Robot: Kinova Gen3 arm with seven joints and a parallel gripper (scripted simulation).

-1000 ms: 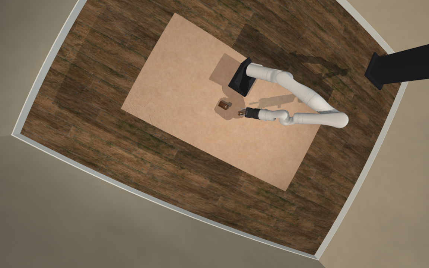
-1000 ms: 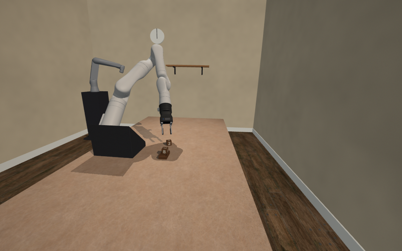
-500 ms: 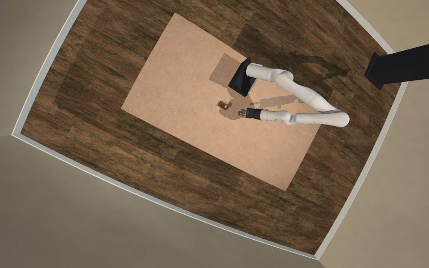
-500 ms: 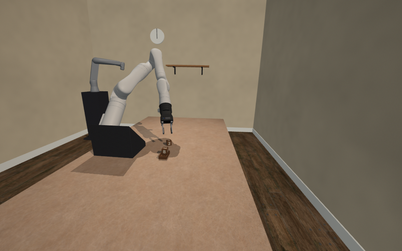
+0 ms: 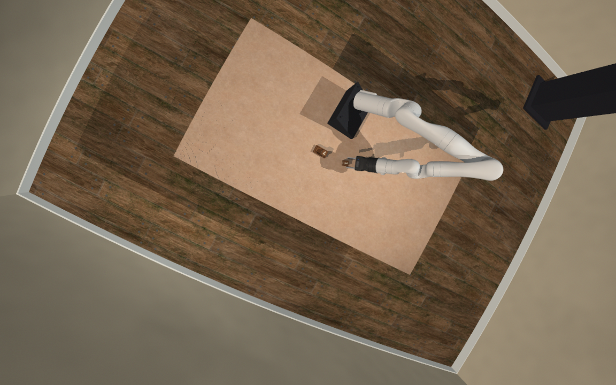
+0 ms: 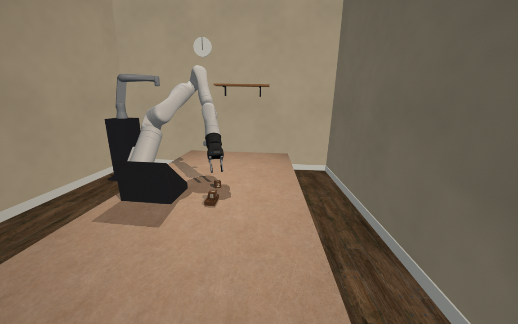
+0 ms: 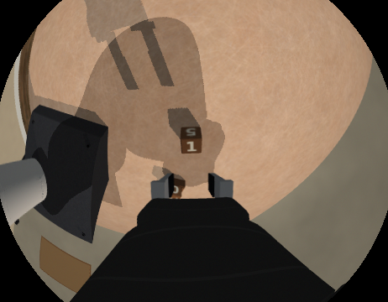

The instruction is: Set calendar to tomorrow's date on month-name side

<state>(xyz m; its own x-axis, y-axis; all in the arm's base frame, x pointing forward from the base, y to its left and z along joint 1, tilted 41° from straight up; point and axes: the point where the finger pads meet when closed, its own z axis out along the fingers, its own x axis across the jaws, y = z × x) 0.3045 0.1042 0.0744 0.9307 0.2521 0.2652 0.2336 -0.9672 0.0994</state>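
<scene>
The brown cube is 80 mm below my hand. The rest, counted from my hand: dark wooden tray (160 mm to the right, 90 mm below, 10 mm ahead).
</scene>
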